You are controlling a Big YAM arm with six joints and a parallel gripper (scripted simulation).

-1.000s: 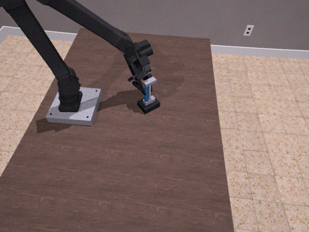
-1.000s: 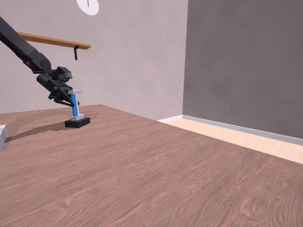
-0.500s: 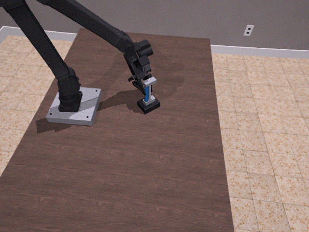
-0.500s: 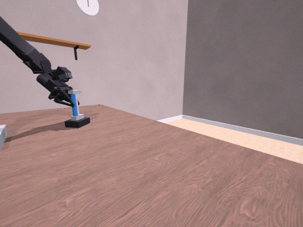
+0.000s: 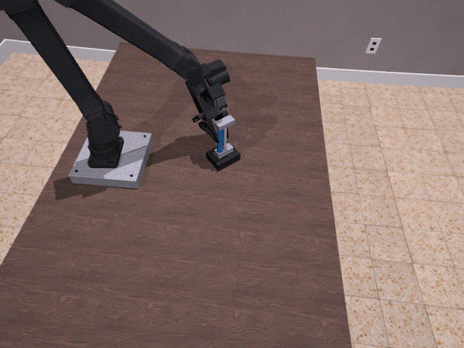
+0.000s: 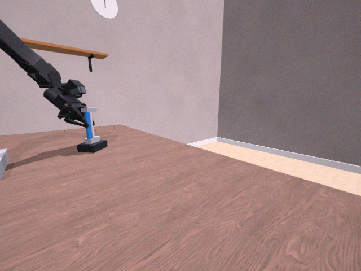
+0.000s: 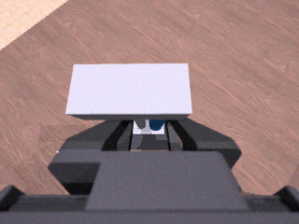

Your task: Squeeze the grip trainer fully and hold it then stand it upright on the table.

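Now: hand 10 mm above the grip trainer. Round my hand: thin grey bar (10 mm to the left, 10 mm ahead).
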